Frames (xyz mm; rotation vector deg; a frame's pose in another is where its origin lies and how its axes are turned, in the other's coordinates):
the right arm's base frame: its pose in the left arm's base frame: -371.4 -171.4 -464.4 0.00 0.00 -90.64
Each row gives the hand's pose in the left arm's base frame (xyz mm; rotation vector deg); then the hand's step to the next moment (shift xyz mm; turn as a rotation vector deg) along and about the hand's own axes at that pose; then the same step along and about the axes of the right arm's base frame.
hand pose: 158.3 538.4 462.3 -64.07 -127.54 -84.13
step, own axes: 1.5 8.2 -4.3 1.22 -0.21 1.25
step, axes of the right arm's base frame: 1.4 4.0 8.4 -1.59 -0.74 -0.01
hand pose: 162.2 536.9 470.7 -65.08 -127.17 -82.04
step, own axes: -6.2 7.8 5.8 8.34 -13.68 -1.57
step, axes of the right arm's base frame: -3.8 10.8 -1.3 0.44 -15.76 -3.24
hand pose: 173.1 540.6 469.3 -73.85 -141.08 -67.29
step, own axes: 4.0 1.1 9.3 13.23 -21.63 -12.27
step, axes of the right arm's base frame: -9.3 0.3 -4.1 7.41 -27.13 1.65
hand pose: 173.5 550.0 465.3 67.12 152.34 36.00
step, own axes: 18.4 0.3 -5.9 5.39 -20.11 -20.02
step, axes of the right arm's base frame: -11.7 -14.3 5.7 14.61 -23.17 9.16
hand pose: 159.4 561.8 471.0 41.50 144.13 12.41
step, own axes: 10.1 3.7 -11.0 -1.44 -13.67 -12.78
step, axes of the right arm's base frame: -8.3 -11.4 6.1 12.60 -11.58 7.70
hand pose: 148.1 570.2 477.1 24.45 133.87 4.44
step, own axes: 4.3 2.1 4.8 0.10 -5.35 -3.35
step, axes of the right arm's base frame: -3.1 1.0 -6.0 4.82 -3.83 1.38
